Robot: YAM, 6 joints.
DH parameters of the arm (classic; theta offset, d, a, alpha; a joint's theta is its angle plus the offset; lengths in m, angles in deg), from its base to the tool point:
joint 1: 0 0.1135 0.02 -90
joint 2: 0 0 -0.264 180
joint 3: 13.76 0 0.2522 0
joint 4: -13.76 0 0.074 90
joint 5: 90 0 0 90
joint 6: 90 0.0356 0 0
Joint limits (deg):
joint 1: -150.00..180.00
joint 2: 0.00..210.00
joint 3: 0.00..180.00
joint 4: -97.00..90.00
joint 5: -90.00..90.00
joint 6: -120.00..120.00
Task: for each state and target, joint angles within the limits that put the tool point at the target. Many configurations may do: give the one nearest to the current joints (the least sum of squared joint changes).
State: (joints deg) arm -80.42 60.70 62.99 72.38 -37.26 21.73
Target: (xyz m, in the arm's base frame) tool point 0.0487 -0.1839 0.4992
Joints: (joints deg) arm -81.63 64.46 62.50 71.42 -36.94 21.73
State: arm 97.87 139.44 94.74 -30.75 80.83 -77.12
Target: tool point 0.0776 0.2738 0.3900
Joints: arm 81.35 82.47 84.50 -46.79 86.04 -77.12
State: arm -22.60 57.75 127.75 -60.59 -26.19 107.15
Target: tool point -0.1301 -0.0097 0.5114
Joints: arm 9.13 31.69 115.41 -78.85 -18.11 107.15
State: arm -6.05 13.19 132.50 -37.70 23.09 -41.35
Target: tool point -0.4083 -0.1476 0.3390
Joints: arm 17.70 0.00 136.74 -63.06 27.51 -41.35
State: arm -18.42 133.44 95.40 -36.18 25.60 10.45
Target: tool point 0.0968 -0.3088 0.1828
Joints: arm -69.34 103.99 71.16 -56.67 31.06 10.45
